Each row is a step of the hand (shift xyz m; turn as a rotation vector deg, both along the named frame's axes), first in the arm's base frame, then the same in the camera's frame.
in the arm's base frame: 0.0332 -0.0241 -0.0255 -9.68 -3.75 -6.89
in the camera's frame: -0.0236 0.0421 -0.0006 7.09 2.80 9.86
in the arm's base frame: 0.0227 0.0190 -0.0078 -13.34 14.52 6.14
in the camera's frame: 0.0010 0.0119 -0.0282 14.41 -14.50 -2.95
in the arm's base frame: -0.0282 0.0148 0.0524 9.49 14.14 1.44
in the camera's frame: 0.0020 -0.0613 0.0014 1.99 -0.61 -16.96
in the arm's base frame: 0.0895 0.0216 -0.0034 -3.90 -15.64 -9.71
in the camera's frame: -0.0417 0.0358 -0.0740 -2.51 10.56 15.37
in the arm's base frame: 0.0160 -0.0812 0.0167 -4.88 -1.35 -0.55
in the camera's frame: -0.0678 0.0116 0.0490 2.52 -1.27 4.24
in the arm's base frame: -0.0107 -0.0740 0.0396 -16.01 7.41 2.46
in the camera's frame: -0.0574 -0.0214 0.0584 13.49 -10.72 4.54
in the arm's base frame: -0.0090 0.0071 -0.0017 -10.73 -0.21 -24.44
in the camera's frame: 0.0108 -0.0040 0.0007 18.25 16.84 9.79
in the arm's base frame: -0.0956 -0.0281 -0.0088 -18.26 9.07 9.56
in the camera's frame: 0.0473 -0.0262 0.0841 12.55 -18.27 3.97
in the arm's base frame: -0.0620 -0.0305 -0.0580 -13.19 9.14 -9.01
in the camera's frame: 0.0480 0.0316 0.0695 18.21 0.09 2.66
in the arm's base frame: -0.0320 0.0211 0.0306 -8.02 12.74 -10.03
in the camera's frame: 0.0186 -0.0454 0.0015 17.64 2.31 -3.30
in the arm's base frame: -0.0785 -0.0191 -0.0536 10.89 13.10 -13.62
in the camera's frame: 0.0633 0.0181 0.0712 7.62 13.39 -15.44
